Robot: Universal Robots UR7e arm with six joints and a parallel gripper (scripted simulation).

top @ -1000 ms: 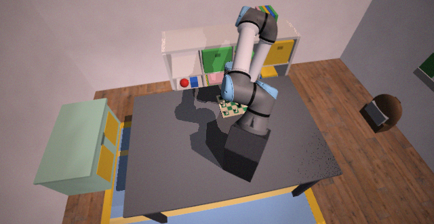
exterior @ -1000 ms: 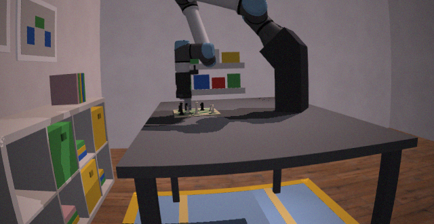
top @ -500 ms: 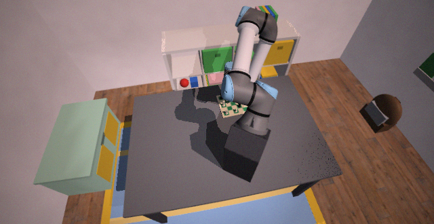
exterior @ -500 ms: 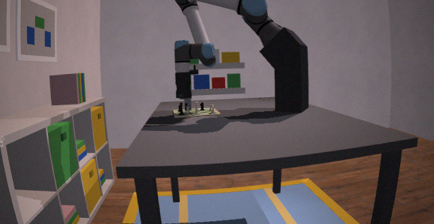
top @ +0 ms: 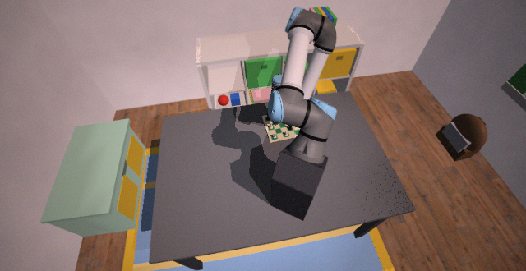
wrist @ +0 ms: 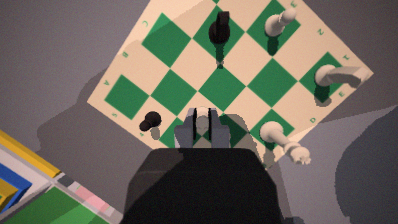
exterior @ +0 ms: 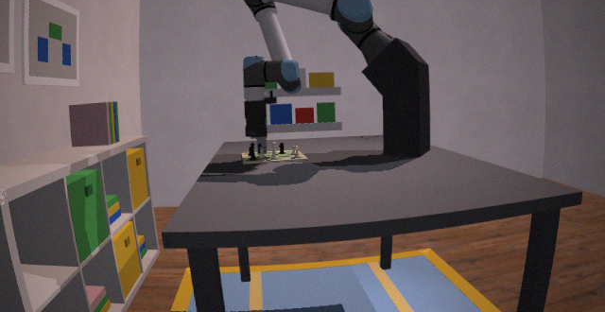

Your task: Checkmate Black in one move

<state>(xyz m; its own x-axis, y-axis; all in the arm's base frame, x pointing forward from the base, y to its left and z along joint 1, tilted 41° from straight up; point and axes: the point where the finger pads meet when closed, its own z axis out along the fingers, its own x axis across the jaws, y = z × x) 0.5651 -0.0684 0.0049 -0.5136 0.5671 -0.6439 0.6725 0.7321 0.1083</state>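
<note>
My gripper is now 4 cm to the left of the black pawn, 4 cm short of it and 1 cm above it. Round my hand: chessboard 4 cm behind, 3 cm below; tall black piece 8 cm behind, 4 cm to the right, 1 cm below; white piece 1 cm below.
</note>
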